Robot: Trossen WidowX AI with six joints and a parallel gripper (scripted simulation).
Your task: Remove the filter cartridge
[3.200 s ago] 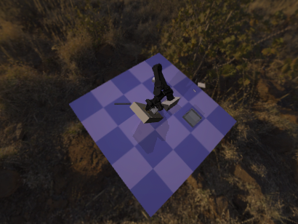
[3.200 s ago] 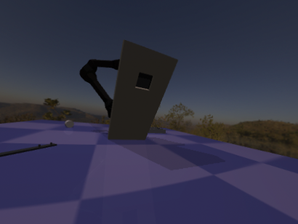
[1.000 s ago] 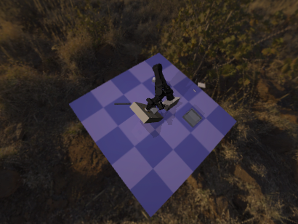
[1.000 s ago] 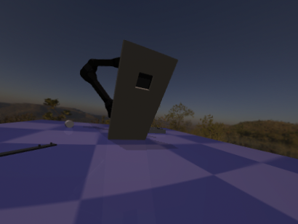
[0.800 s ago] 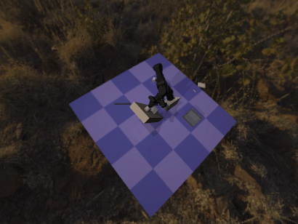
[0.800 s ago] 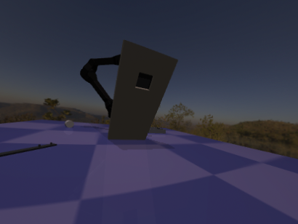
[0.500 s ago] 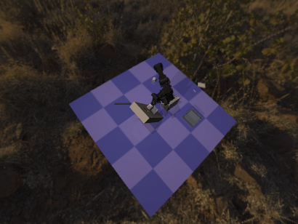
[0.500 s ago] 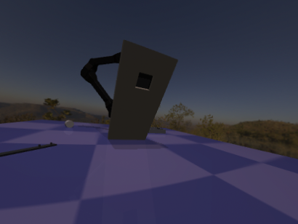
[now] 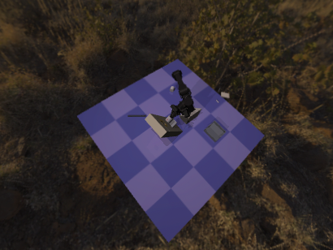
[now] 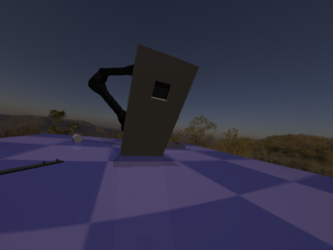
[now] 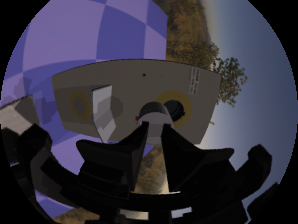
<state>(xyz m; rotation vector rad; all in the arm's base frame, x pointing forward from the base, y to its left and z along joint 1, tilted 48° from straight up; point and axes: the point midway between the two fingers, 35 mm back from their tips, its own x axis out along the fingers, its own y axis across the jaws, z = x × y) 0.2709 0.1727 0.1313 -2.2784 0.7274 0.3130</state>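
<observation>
The filter cartridge lies 1 cm ahead of my gripper tip and 1 cm below it. The rest, counted from my gripper tip: tan service panel: 3 cm ahead, 9 cm below; pale block: 79 cm behind, 3 cm to the left, 27 cm below; grey tray: 37 cm behind, 26 cm to the left, 26 cm below.
</observation>
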